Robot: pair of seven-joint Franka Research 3 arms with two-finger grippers.
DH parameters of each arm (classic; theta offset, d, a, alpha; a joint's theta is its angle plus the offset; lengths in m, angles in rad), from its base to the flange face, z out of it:
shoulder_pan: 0 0.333 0 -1.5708
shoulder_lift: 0 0 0 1.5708
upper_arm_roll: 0 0.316 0.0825 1.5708
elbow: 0 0 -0.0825 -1.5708
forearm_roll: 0 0.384 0 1.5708
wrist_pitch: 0 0 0.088 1.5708
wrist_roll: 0 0.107 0 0
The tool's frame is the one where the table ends.
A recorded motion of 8 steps. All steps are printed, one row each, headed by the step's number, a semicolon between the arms.
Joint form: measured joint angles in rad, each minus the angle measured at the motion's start. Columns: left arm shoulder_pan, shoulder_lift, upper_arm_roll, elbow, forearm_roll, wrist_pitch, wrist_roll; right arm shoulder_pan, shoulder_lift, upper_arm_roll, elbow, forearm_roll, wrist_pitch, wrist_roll.
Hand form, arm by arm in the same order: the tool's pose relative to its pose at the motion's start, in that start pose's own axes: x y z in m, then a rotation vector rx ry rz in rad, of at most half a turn. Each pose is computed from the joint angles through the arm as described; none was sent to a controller.
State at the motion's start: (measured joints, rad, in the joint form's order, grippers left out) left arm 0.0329 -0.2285 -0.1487 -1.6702 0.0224 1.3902 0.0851; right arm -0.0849 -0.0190 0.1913 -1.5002 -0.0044 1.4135 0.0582
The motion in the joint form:
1: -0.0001 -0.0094 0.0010 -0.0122 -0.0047 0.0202 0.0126; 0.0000 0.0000 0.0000 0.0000 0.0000 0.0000 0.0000
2: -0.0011 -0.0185 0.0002 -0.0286 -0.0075 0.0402 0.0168; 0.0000 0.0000 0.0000 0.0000 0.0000 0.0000 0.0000
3: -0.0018 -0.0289 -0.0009 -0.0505 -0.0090 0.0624 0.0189; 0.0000 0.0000 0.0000 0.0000 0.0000 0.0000 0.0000
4: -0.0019 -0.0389 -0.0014 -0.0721 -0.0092 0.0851 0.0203; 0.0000 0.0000 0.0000 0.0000 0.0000 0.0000 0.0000
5: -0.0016 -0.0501 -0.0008 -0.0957 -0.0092 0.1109 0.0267; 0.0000 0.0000 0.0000 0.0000 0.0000 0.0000 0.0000
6: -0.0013 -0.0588 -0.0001 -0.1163 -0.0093 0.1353 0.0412; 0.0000 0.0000 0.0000 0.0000 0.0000 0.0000 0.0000
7: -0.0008 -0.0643 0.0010 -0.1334 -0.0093 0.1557 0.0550; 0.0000 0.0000 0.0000 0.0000 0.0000 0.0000 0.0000
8: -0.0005 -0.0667 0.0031 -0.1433 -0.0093 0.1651 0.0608; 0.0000 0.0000 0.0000 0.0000 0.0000 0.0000 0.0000
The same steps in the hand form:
1: -0.0007 0.0005 -0.0004 -0.0020 0.0175 0.0122; 0.0000 0.0000 0.0000 0.0000 0.0000 0.0000
2: -0.0011 0.0021 0.0012 -0.0019 0.0303 0.0184; 0.0000 0.0000 0.0000 0.0000 0.0000 0.0000
3: -0.0016 0.0036 0.0046 -0.0006 0.0408 0.0221; 0.0000 0.0000 0.0000 0.0000 0.0000 0.0000
4: -0.0020 0.0044 0.0081 0.0019 0.0516 0.0238; 0.0000 0.0000 0.0000 0.0000 0.0000 0.0000
5: -0.0025 0.0044 0.0117 0.0048 0.0647 0.0290; 0.0000 0.0000 0.0000 0.0000 0.0000 0.0000
6: -0.0025 0.0042 0.0152 0.0075 0.0769 0.0423; 0.0000 0.0000 0.0000 0.0000 0.0000 0.0000
7: -0.0020 0.0036 0.0188 0.0094 0.0854 0.0545; 0.0000 0.0000 0.0000 0.0000 0.0000 0.0000
8: -0.0018 0.0024 0.0216 0.0096 0.0872 0.0579; 0.0000 0.0000 0.0000 0.0000 0.0000 0.0000

